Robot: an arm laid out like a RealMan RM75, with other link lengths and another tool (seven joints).
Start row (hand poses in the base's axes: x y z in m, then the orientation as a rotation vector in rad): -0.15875, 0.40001, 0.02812, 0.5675, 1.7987, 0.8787
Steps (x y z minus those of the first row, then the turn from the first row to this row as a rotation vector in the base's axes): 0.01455, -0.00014, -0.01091, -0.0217, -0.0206, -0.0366; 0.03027, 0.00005, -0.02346, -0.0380, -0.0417, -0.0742; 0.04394, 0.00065, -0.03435, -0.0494, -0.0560, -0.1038; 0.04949, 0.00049, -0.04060, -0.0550, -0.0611, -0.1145; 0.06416, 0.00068, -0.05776, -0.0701, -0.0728, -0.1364; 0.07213, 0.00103, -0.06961, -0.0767, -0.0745, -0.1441; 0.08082, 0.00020, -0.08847, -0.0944, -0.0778, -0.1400
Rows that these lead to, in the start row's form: -0.14420, 0.39987, 0.01721, 0.5738, 1.7719, 0.8364; -0.12848, 0.40006, 0.00466, 0.5838, 1.7421, 0.7987; -0.11481, 0.40066, -0.00623, 0.5935, 1.7200, 0.7703; -0.10926, 0.40050, -0.01248, 0.5960, 1.7125, 0.7586; -0.09459, 0.40069, -0.02964, 0.5982, 1.6972, 0.7316; -0.08662, 0.40104, -0.04149, 0.5994, 1.6943, 0.7206; -0.07793, 0.40021, -0.06035, 0.5832, 1.6988, 0.7075
